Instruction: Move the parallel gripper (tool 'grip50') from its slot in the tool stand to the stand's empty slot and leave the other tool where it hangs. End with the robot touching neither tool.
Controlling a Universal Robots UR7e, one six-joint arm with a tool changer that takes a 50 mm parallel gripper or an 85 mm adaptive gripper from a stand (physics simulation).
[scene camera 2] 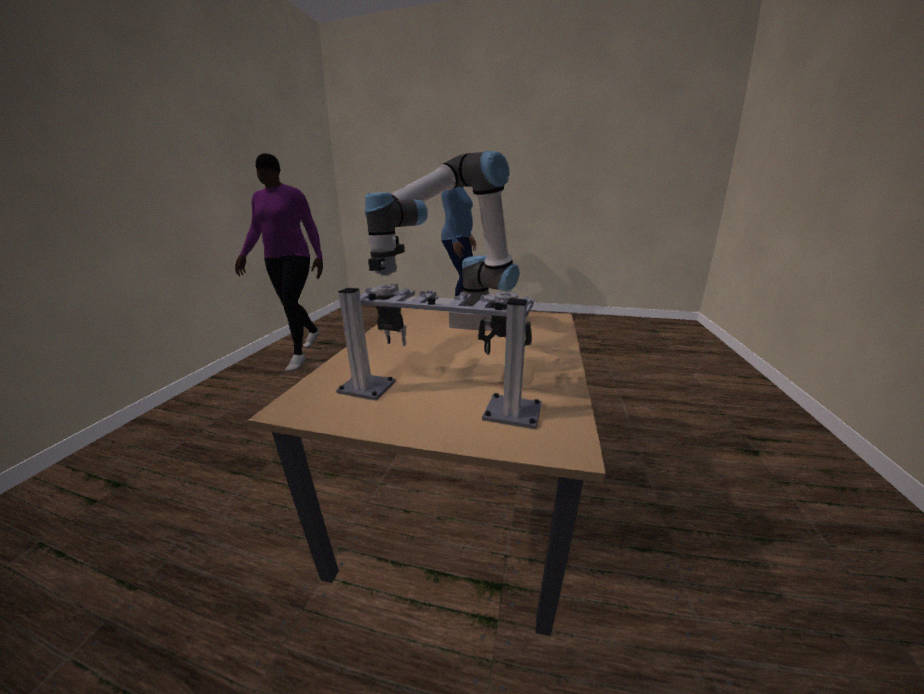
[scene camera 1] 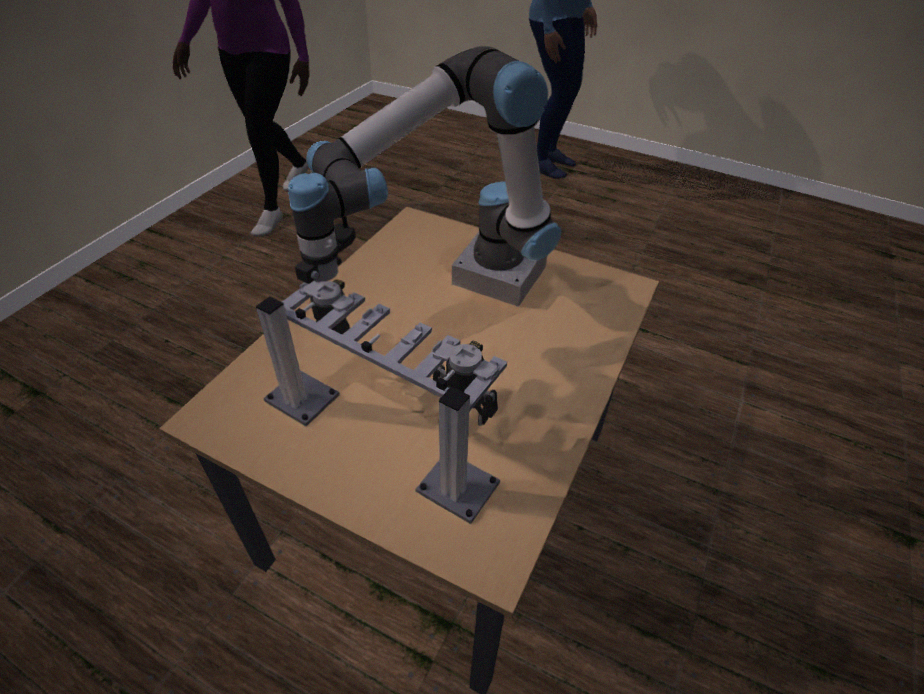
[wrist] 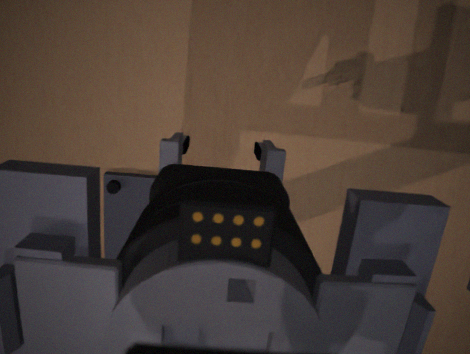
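Where they show: arm's base at its link origin: (scene camera 1: 498, 254).
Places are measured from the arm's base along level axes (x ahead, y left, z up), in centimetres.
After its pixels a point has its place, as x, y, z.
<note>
The arm's wrist end, a bare coupling (scene camera 1: 322, 267) (scene camera 2: 385, 264), carries no tool. It hangs a small gap above the parallel gripper (scene camera 2: 396, 337) (wrist: 221, 147), which hangs in the end slot at the left of the stand (scene camera 1: 282, 351) @(67.5, -31.5, 12.0) (scene camera 2: 355, 339) @(68.0, -32.2, 9.8). The parallel gripper's two fingers point down and stand apart, with nothing between them; its contact pins show in the wrist view. The adaptive gripper (scene camera 1: 457, 377) (scene camera 2: 497, 326) hangs in the slot at the right end. The empty slot lies between them, between a left prong (scene camera 1: 371, 322) @(60.6, -12.5, 20.1) and a right prong (scene camera 1: 412, 341) @(63.5, -2.1, 20.4).
The stand's right post (scene camera 1: 453, 455) @(79.8, 12.1, 9.5) (scene camera 2: 513, 366) @(78.7, 11.1, 7.4) rises from the wooden table (scene camera 1: 358, 478) @(80.5, -9.5, -8.1) (scene camera 2: 440, 425) @(82.3, -7.1, -8.1). The arm's base block (scene camera 1: 489, 280) @(10.7, 0.3, -2.0) is at the table's far side. A person in purple (scene camera 1: 253, 29) (scene camera 2: 280, 216) and a person in blue (scene camera 1: 560, 44) (scene camera 2: 457, 216) are beyond the table.
</note>
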